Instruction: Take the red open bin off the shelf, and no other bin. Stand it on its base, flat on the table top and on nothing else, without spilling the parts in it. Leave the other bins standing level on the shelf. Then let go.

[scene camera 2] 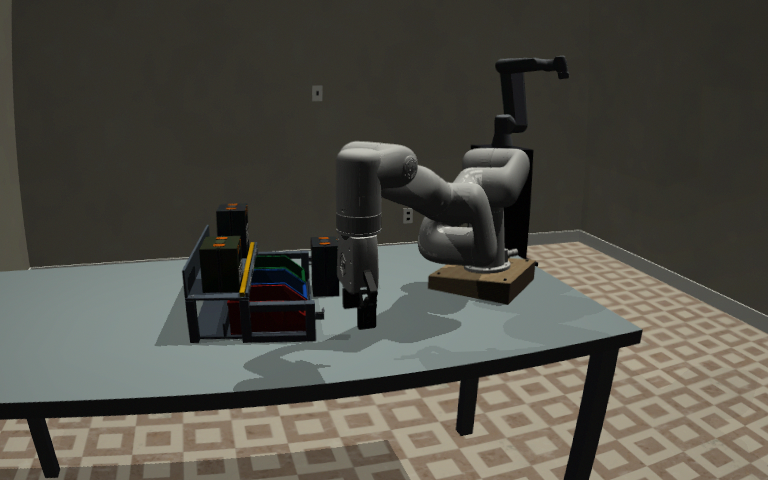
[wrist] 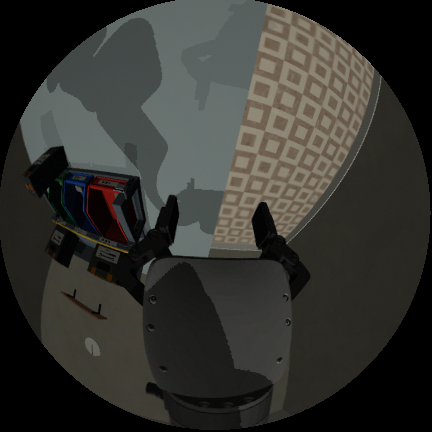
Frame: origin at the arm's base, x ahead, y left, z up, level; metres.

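Seen in the pictures: gripper, fingertip midpoint: (scene camera 2: 358, 317) (wrist: 217, 206); arm's base, link origin: (scene camera 2: 487, 267).
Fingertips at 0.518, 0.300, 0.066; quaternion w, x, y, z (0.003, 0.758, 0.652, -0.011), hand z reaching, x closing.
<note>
Offsets run from my fingertips to a thing's top centre, as dx, dy, dz. "spot": to the spot under its first point. Level surfaces: height alone.
The red open bin {+0.088, -0.268, -0.032} (scene camera 2: 277, 314) (wrist: 104, 207) stands in the dark metal shelf {spot: +0.031, -0.166, -0.083} (scene camera 2: 310, 328) (wrist: 139, 202), at the near end of the row in the scene view. The blue bin {+0.051, -0.373, -0.032} (scene camera 2: 277, 276) (wrist: 75, 197) stands beside it, and the green bin {+0.015, -0.480, -0.032} (scene camera 2: 277, 262) (wrist: 57, 199) beyond that. The inside of the red bin is dark, and its parts cannot be made out. My gripper (scene camera 2: 359, 314) (wrist: 217, 206) is open and empty. It points down over the table {dz -0.113} (scene camera 2: 396, 350) (wrist: 192, 155), to the right of the shelf in the scene view, apart from the bins.
Two dark boxes {+0.180, -0.298, +0.086} (scene camera 2: 220, 264) {+0.102, -0.515, +0.111} (scene camera 2: 231, 220) stand on the shelf's upper rear part, behind a yellow strip {spot: +0.109, -0.358, -0.001} (scene camera 2: 247, 268) (wrist: 90, 237). Another dark box {-0.113, -0.437, +0.019} (scene camera 2: 323, 268) (wrist: 47, 172) is by the shelf's far front corner. The robot's wooden base (scene camera 2: 481, 283) is at the right.
</note>
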